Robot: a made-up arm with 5 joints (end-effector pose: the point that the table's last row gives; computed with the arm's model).
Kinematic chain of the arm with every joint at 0, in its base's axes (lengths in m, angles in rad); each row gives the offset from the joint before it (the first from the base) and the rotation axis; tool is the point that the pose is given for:
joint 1: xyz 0 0 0.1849 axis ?
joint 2: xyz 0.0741 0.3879 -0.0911 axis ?
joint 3: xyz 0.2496 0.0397 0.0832 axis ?
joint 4: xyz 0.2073 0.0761 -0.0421 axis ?
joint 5: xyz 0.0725 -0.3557 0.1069 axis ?
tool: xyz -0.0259 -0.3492 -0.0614
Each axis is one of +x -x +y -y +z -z.
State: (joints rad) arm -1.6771 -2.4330 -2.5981 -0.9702 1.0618
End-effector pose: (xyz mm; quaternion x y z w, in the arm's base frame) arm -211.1 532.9 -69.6 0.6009 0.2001 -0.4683 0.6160
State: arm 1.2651 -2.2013 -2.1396 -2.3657 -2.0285
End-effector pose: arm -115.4 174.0 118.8 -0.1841 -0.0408 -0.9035 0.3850
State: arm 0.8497 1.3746 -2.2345 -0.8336 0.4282
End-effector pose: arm -133.1 258.1 481.8 -0.3657 -0.7725 0.2210 0.4697
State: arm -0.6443 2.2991 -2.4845 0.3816 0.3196
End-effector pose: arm 107.0 1057.9 407.6 -0.5524 -0.3862 0.7384 0.0197
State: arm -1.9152 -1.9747 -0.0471 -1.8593 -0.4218
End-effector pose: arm -23.9 -340.0 759.3 0.1718 -0.7864 0.2035 0.5573
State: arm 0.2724 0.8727 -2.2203 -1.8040 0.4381
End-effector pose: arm -423.4 635.6 -214.2 -0.5173 -0.6866 -0.5009 0.1001
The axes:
joint 1: +y
joint 2: -x
joint 3: +y
joint 4: +x
joint 5: -x

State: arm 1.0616 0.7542 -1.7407 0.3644 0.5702
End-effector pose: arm 667.6 179.0 170.9 -0.1519 -0.3453 0.3292 0.8656
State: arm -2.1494 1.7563 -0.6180 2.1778 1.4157
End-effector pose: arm -462.7 65.1 987.6 -0.4708 -0.7808 -0.2617 0.3166
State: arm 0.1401 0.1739 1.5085 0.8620 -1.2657
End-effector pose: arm -205.8 392.2 -85.7 0.5587 0.3071 -0.6660 0.3873
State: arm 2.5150 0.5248 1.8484 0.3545 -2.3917
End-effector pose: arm -236.3 405.7 312.7 -0.5913 0.2386 -0.7590 0.1315
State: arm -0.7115 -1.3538 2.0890 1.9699 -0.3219
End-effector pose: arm -507.5 308.8 234.4 0.5921 0.7666 -0.1969 0.1512
